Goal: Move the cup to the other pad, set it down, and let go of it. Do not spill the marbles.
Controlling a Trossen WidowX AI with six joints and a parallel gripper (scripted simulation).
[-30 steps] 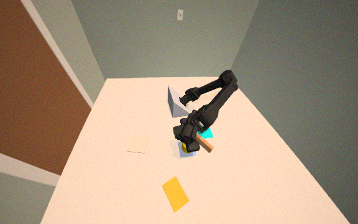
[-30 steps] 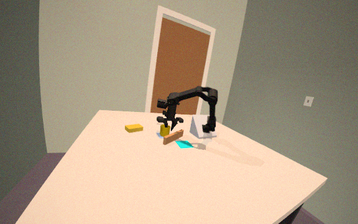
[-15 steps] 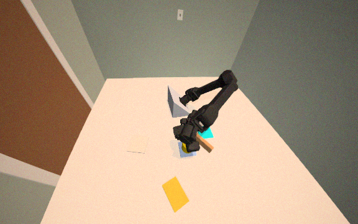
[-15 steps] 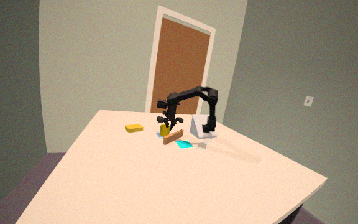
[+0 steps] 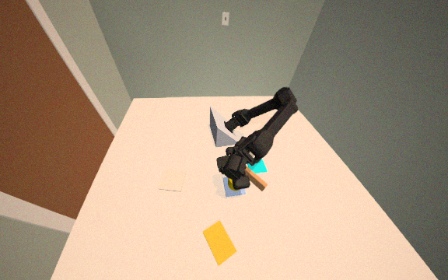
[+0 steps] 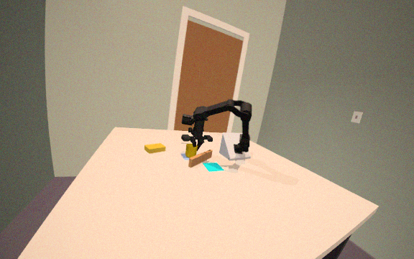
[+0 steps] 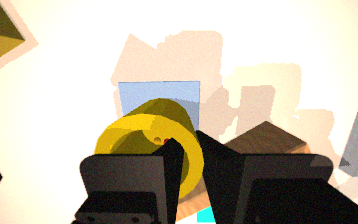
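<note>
Right now my gripper tip is 30 mm short of the light blue pad and 50 mm above it. Also, from my gripper tip: cream pad: 20 mm behind, 280 mm to the right, 30 mm below; wooden block: 20 mm behind, 70 mm to the left, 20 mm below; cyan pad: 70 mm behind, 140 mm to the left, 50 mm below.
</note>
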